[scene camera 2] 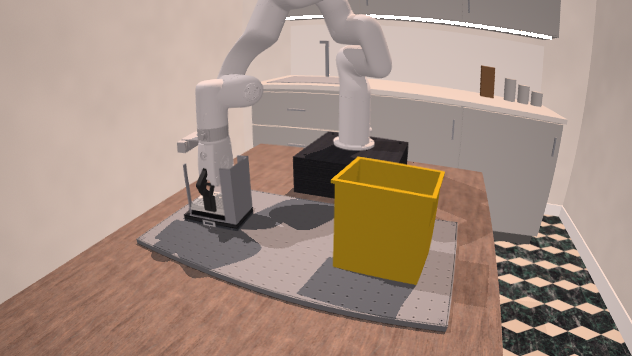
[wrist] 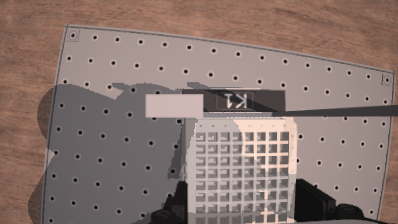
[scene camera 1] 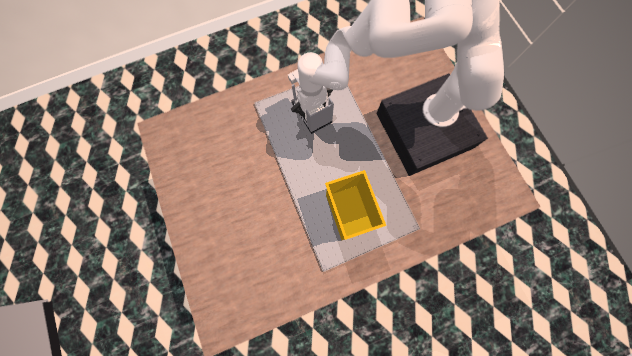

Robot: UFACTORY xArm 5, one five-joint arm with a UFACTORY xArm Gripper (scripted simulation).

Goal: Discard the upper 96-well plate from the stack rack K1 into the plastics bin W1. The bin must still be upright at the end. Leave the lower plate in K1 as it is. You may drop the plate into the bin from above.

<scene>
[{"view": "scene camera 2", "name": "gripper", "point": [219, 202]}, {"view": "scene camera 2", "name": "yellow plastics bin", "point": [379, 230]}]
</scene>
